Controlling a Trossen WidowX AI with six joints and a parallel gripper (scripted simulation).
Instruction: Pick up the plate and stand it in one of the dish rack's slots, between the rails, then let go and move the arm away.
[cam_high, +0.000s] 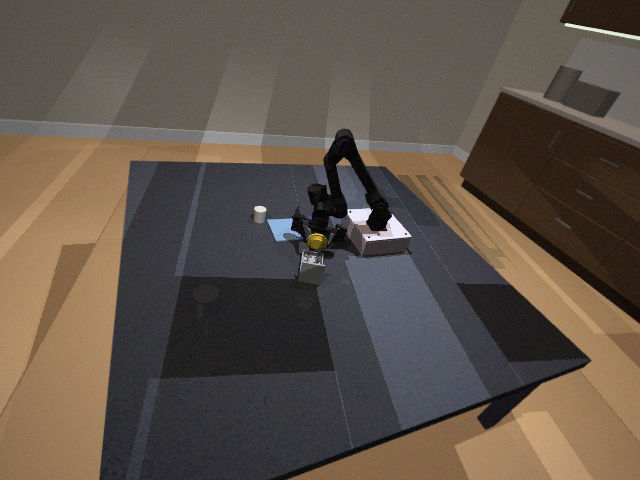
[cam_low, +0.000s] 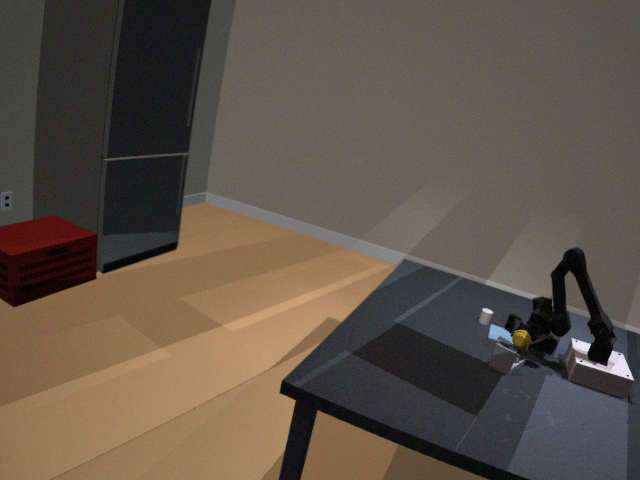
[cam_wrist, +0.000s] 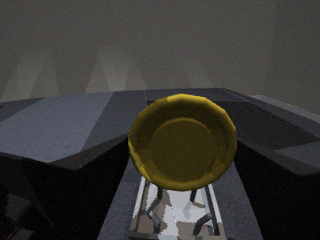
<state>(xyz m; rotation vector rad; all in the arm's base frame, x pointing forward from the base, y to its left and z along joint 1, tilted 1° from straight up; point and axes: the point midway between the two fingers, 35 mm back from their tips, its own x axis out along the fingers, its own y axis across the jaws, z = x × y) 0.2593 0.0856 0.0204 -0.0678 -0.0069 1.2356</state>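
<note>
Now: gripper tip 60 mm above the dish rack, 30 mm to the right of it and 10 mm short of it. From my gripper tip the other things lie so: plate: 10 mm to the right; then blue spoon: 230 mm to the right, 80 mm below, 70 mm behind; then light blue mat: 190 mm to the right, 80 mm below, 40 mm ahead.
</note>
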